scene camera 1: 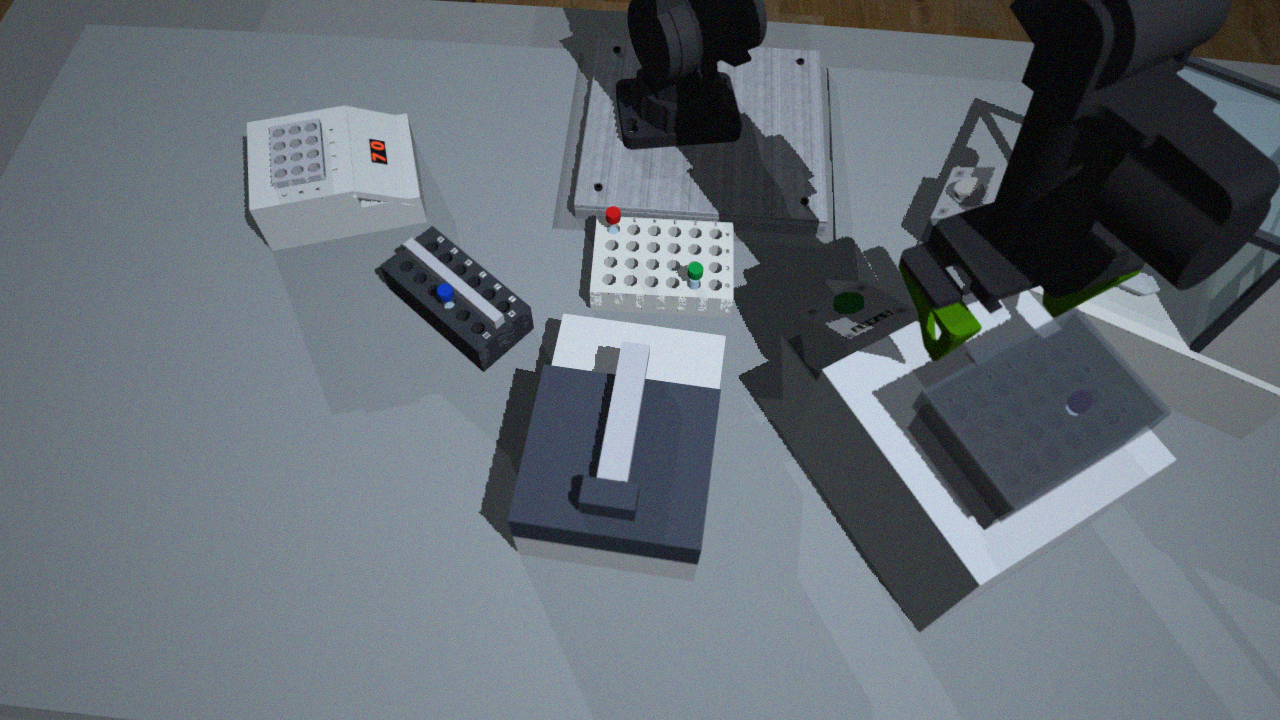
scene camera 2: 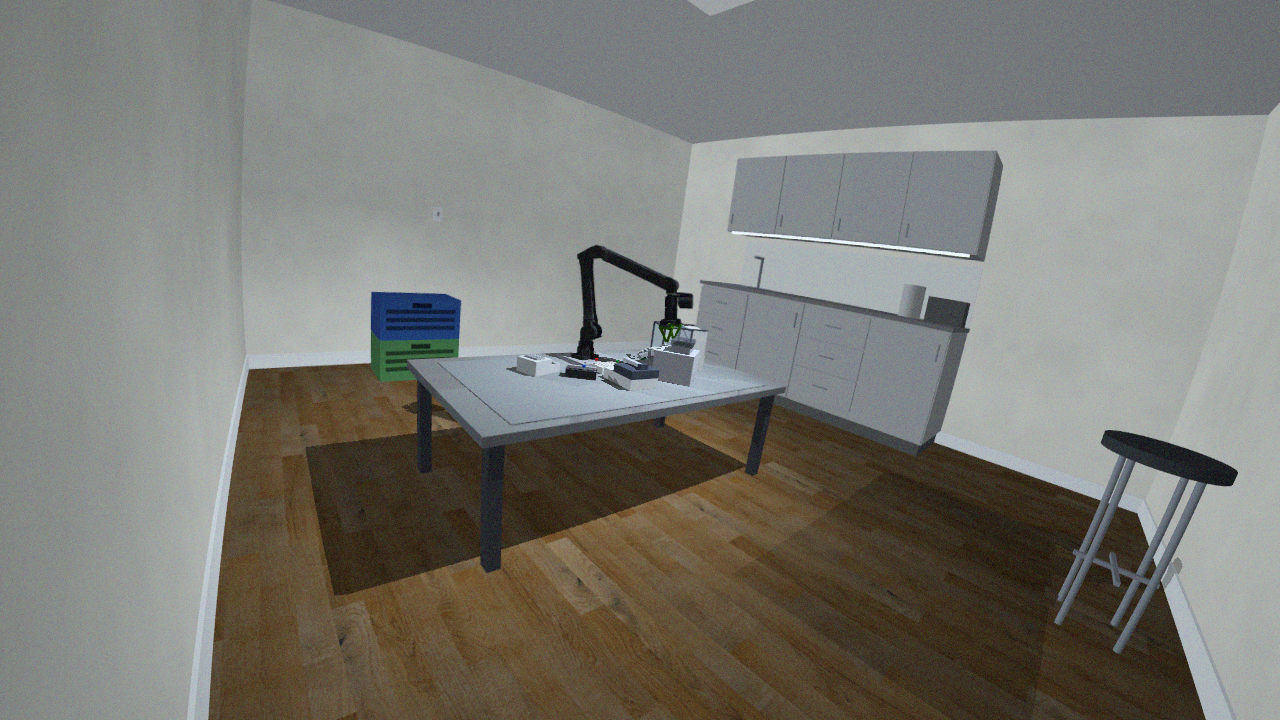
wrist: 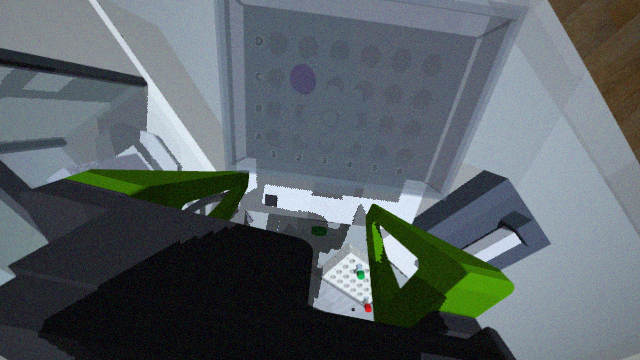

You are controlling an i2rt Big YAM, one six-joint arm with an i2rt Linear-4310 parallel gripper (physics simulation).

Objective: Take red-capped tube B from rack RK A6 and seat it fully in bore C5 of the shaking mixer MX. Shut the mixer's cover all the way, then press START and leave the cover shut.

Labels:
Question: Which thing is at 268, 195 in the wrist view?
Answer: A mixer.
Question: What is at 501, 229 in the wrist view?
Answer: A dark lever device.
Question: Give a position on a glass enclosure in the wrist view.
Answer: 91, 91

